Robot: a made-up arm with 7 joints.
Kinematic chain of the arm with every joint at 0, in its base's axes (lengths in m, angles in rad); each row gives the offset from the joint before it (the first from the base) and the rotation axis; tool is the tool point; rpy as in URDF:
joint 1: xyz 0 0 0.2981 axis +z
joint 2: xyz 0 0 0 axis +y
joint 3: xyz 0 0 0.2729 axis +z
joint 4: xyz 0.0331 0 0 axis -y
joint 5: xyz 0.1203 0 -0.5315 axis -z
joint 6: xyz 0 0 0 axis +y
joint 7: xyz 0.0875 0 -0.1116 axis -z
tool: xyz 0 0 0 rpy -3.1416 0 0
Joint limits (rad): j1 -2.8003..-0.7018 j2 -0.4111..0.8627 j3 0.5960..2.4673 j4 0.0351..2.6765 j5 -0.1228..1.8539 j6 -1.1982..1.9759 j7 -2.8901..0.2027
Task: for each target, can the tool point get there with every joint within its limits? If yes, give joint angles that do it. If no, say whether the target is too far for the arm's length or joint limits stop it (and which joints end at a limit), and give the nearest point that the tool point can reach.
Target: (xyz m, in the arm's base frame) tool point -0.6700 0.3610 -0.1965
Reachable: no: joint limits stop it (at a limit: joint 1, joint 3, joint 4) | nearest point -0.2328 0.2632 0.0672 | short by 0.520 m
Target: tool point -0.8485 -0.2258 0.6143
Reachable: no: joint limits stop it (at a limit: joint 1, joint 2, joint 3) | nearest point -0.7506 -0.2802 0.6451 | short by 0.116 m
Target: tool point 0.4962 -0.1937 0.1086
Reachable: yes | joints -1.7341 0.4653 1.2107 0.8577 0.1491 1.2511 -2.2230
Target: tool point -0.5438 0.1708 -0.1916
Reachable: no: joint limits stop it (at a limit: joint 1, joint 3, joint 4) | nearest point -0.2097 0.2054 0.0253 | short by 0.400 m
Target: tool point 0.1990 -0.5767 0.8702
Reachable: yes | joints -2.4154 -0.0412 1.0420 1.9277 0.8612 1.2781 -2.4413
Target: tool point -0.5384 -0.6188 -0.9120
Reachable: no: too far | nearest point -0.2719 -0.4341 -0.1237 | short by 0.852 m
